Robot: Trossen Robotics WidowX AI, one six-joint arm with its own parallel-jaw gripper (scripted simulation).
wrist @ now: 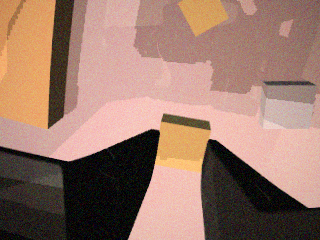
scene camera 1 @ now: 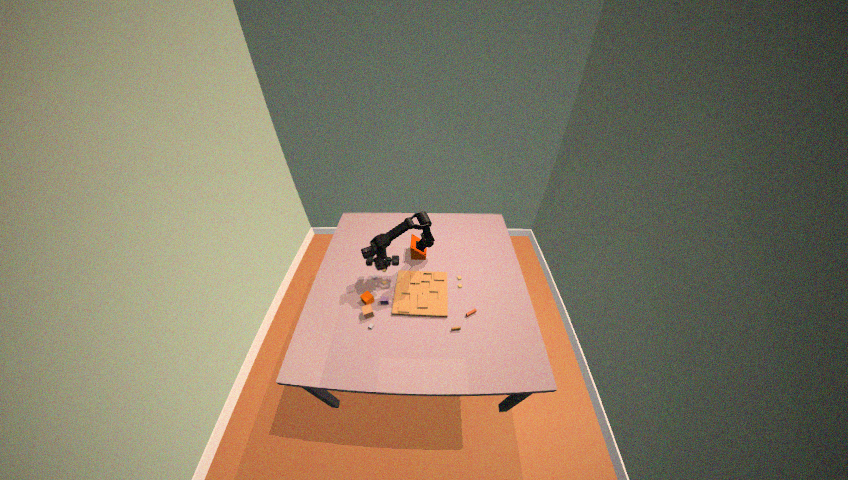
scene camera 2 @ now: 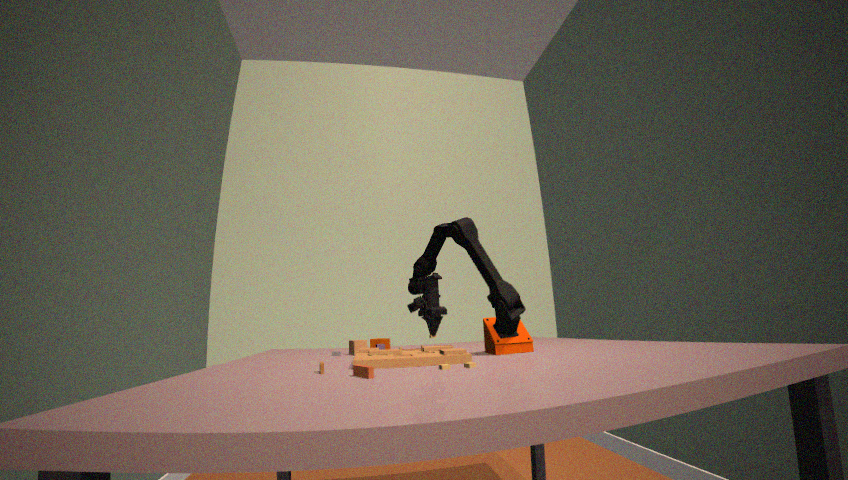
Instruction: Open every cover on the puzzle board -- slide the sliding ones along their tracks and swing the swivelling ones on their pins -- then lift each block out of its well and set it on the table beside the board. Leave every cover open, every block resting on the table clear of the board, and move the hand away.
Observation:
I see my gripper [scene camera 2: 432,336] and a grey block [wrist: 282,106].
My gripper shows as well in the wrist view [wrist: 181,144].

